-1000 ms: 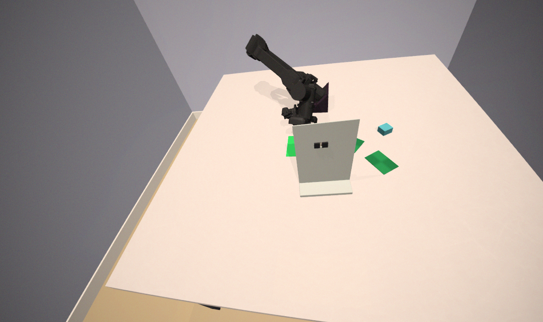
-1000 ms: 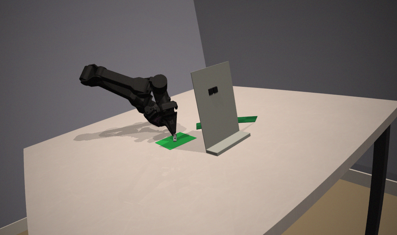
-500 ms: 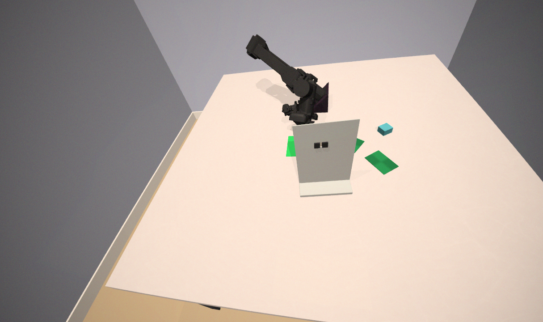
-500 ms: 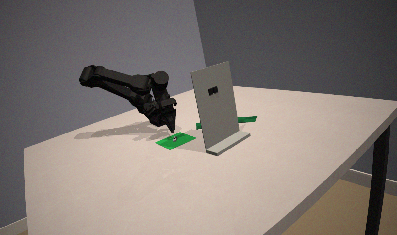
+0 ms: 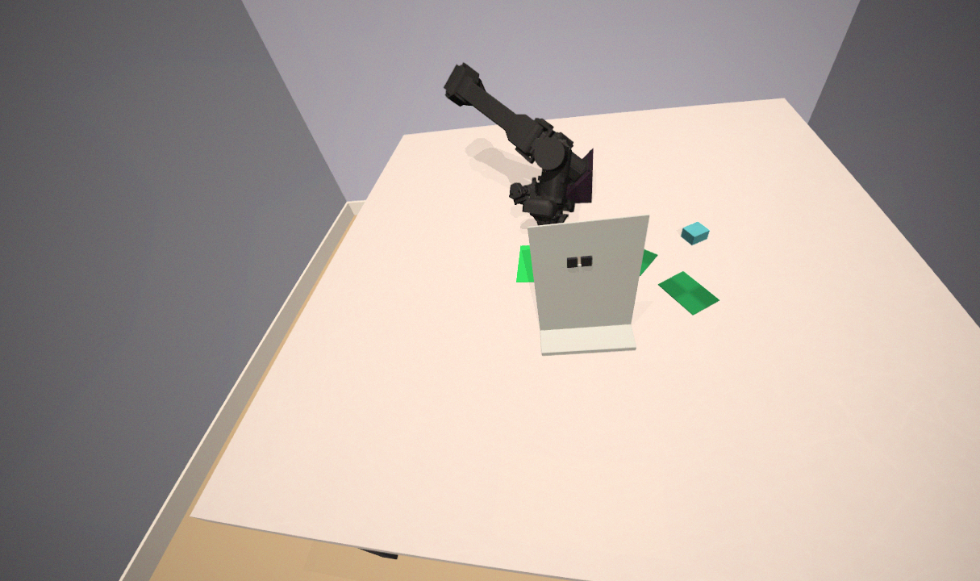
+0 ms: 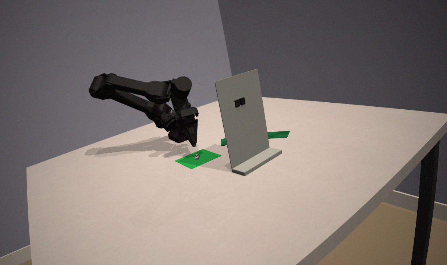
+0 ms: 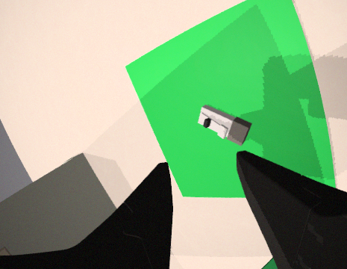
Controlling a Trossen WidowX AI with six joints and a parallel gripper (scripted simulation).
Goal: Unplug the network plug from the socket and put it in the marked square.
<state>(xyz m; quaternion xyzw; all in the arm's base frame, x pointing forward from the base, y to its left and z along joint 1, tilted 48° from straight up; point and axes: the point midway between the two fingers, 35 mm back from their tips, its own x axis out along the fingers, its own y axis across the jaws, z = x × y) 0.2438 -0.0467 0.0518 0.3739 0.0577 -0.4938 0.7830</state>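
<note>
Right now my gripper tip is 40 mm above the grey network plug, 10 mm to the left of it and 10 mm short of it. Also, from my gripper tip: bright green marked square: 50 mm below, 10 mm to the right, 10 mm ahead; then grey upright panel: 200 mm ahead, 80 mm to the left, 70 mm above; then dark green board: 280 mm to the left, 100 mm ahead, 50 mm below.
</note>
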